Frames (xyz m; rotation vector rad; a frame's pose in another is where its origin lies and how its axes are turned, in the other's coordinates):
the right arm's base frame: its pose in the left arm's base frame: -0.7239 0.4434 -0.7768 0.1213 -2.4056 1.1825
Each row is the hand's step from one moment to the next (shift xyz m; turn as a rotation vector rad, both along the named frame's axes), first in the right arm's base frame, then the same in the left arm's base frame.
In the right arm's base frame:
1: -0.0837 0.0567 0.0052 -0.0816 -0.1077 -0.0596
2: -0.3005 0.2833 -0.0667 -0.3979 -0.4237 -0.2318
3: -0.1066 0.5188 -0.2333 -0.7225 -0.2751 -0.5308
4: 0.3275 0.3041 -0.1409 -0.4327 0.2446 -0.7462
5: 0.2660 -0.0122 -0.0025 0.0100 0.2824 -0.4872
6: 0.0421 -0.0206 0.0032 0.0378 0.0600 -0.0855
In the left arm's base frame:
1: 0.0575 0.0217 -0.0805 0.1235 -0.0314 0.0746
2: 0.2152 0.1937 -0.3019 0.5537 -0.1346 0.2587
3: 0.0379 0.4926 -0.3014 0.9104 0.1504 0.1673
4: -0.3245 0.3380 -0.0051 0.5877 0.6766 0.0279
5: -0.2333 0.0257 0.1258 0.0891 0.5533 0.0558
6: -0.0331 -0.0104 0.0316 -0.0194 0.1079 0.0178

